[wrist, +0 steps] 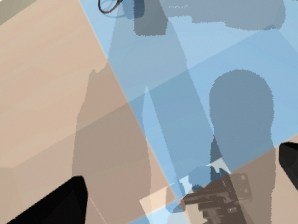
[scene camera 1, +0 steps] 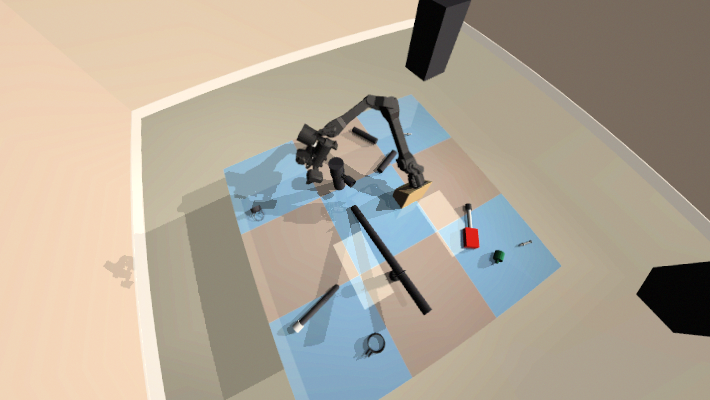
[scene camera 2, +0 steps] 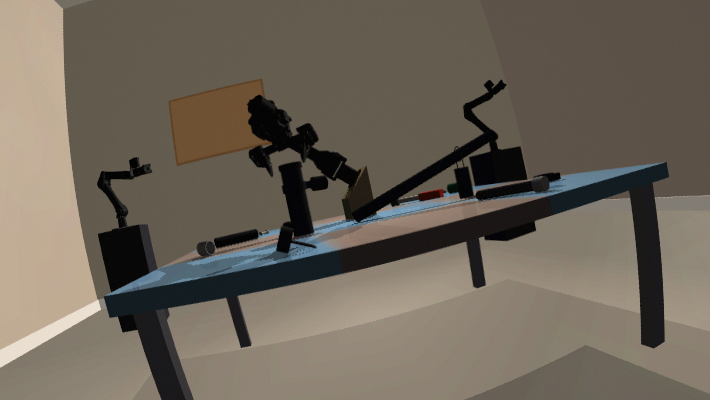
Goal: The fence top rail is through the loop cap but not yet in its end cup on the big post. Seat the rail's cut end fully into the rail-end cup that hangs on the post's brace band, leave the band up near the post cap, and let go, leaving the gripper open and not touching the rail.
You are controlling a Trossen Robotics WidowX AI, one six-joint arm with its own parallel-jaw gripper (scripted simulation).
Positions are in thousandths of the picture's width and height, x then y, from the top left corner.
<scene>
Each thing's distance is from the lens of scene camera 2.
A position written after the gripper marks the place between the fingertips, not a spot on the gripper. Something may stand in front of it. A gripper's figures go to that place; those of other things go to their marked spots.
gripper (scene camera 2: 405, 421): 112 cm
dark top rail (scene camera 2: 588, 449): 132 cm
big post (scene camera 2: 419, 509): 123 cm
</scene>
